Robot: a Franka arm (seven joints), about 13 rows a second.
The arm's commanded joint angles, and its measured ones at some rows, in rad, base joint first. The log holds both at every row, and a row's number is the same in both.
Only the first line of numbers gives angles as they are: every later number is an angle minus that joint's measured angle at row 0.
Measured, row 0:
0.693 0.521 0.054 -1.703 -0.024 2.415 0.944
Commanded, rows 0 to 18:
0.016 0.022 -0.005 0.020 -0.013 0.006 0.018
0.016 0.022 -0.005 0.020 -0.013 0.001 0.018
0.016 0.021 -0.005 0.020 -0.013 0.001 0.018
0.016 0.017 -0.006 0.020 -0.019 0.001 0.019
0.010 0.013 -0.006 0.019 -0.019 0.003 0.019
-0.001 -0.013 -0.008 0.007 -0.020 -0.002 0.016
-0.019 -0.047 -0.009 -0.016 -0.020 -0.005 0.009
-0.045 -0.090 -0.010 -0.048 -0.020 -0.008 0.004
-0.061 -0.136 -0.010 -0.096 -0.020 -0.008 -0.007
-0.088 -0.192 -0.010 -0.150 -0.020 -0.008 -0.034
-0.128 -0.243 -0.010 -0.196 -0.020 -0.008 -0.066
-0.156 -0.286 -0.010 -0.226 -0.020 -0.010 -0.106
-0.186 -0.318 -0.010 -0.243 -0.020 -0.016 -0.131
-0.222 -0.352 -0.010 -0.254 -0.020 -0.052 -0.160
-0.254 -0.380 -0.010 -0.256 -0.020 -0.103 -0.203
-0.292 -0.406 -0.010 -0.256 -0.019 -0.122 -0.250
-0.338 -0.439 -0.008 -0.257 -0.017 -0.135 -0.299
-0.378 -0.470 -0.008 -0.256 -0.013 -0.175 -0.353
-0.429 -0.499 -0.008 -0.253 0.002 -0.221 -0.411
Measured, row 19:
-0.349 -0.425 -0.023 -0.217 -0.008 -0.172 -0.321
